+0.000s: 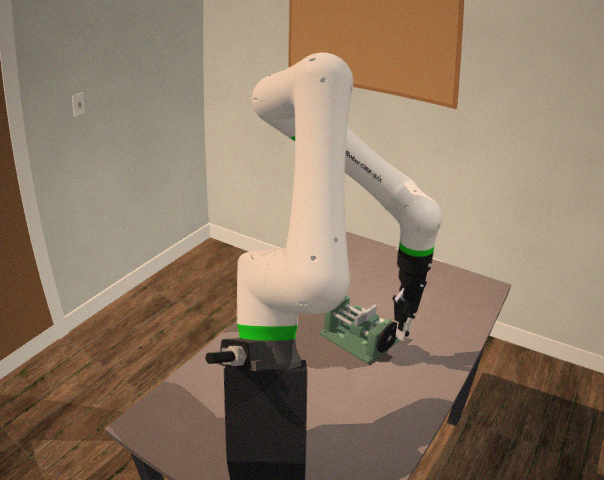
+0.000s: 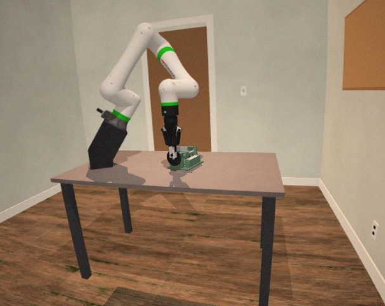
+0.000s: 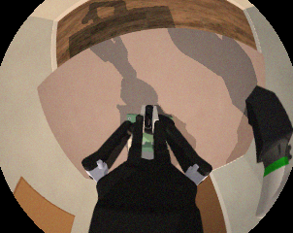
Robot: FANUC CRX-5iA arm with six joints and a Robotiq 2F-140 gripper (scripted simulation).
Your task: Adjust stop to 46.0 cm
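The green stop fixture lies 12 cm to the left of my hand and 3 cm below it. The rest, counted from my hand: black handwheel (2 cm to the left, 2 cm below).
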